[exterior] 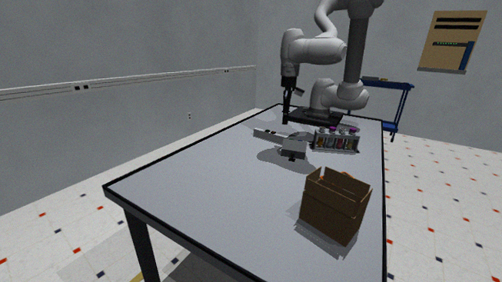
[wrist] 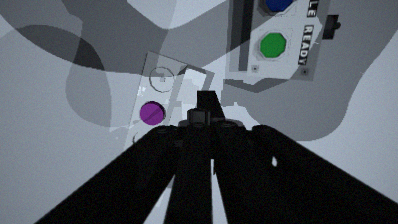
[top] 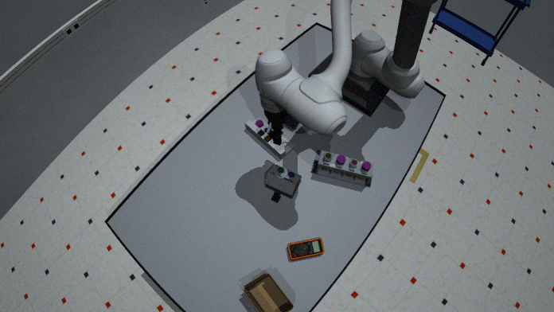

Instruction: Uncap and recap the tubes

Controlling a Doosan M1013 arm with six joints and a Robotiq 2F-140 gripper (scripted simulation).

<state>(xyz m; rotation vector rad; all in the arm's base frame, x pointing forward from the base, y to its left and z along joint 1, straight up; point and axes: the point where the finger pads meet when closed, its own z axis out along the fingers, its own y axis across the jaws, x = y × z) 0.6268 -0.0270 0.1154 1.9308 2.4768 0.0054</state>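
The blue key is 50 mm ahead of my hand, 110 mm to the left of it and 90 mm below it. From my hand the other things lie so: green key (60 mm ahead, 70 mm to the left, 90 mm below); then key housing (70 mm ahead, 90 mm to the left, 100 mm below); then purple cap (100 mm behind, 230 mm to the left, 40 mm below).
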